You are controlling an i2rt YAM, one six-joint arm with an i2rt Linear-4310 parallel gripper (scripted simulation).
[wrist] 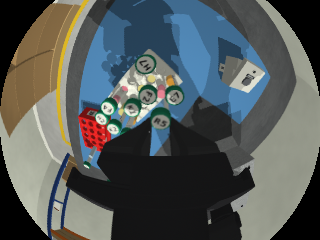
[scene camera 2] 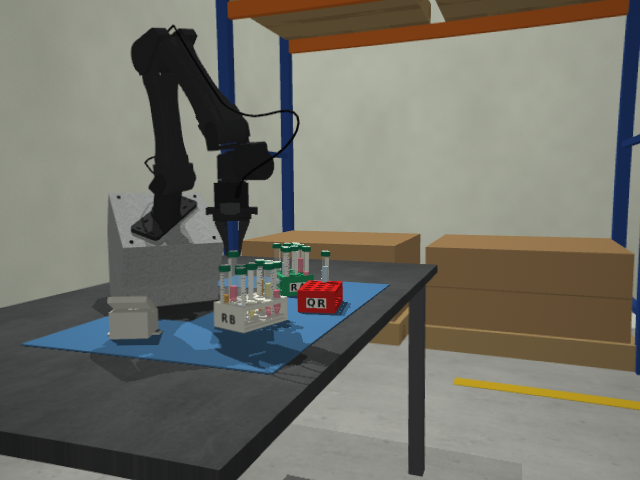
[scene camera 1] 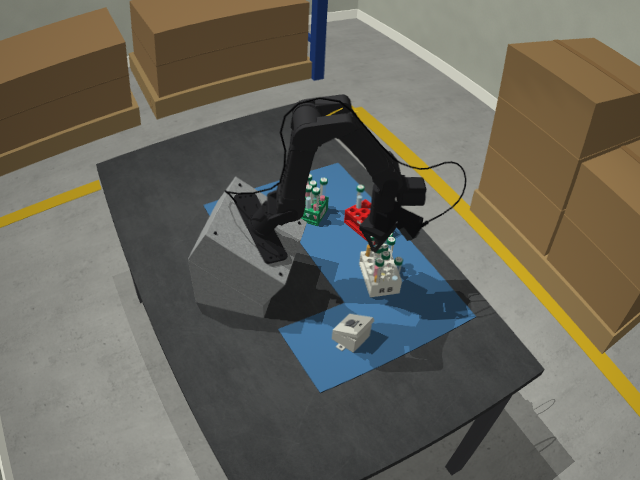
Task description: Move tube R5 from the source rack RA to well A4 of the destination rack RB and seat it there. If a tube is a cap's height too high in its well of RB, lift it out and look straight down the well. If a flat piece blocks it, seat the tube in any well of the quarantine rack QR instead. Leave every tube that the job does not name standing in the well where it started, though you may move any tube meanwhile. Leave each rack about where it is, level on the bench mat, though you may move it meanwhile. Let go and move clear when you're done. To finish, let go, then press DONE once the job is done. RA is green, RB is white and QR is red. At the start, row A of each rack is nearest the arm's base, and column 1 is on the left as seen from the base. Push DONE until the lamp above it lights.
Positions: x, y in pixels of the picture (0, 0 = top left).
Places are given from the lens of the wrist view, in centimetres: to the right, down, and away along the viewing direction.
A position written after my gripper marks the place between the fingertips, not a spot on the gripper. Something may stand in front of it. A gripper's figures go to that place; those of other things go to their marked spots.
my gripper [wrist: 160, 121]: 0, 0, 13
red rack QR [wrist: 94, 128]: -18, 2, 26
grey done box [wrist: 235, 70]: 16, -11, 18
The marked spots on the grey done box and the red rack QR are 37 cm apart.
